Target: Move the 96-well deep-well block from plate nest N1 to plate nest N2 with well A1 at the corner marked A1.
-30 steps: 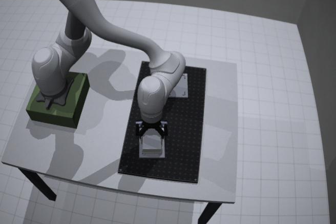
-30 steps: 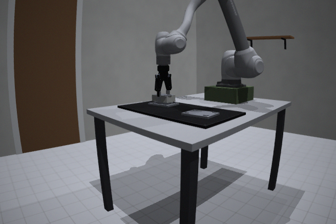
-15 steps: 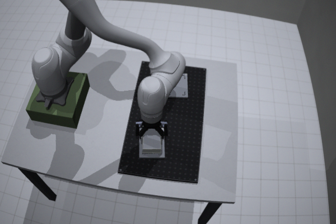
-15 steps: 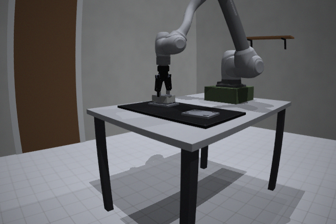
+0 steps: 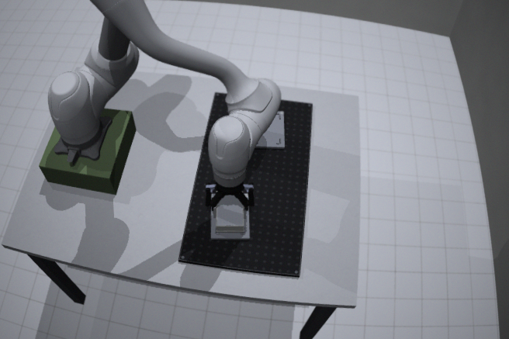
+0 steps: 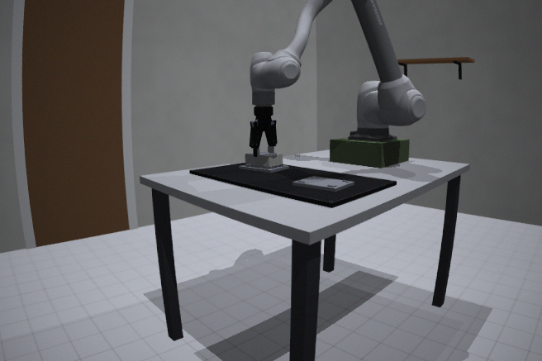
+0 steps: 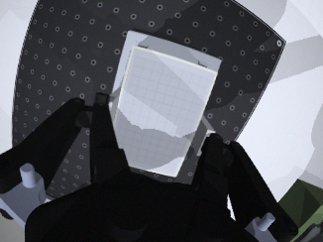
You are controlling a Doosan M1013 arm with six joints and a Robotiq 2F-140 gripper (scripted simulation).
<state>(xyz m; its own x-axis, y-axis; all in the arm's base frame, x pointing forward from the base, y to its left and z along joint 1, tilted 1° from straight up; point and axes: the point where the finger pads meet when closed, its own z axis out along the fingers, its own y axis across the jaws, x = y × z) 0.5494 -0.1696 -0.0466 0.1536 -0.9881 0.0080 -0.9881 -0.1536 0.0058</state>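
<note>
The plate nest N2 is 4 cm below my hand. Round my hand: plate nest N1 (37 cm to the left, 8 cm ahead, 4 cm below); then 96-well deep-well block (1 cm below).
</note>
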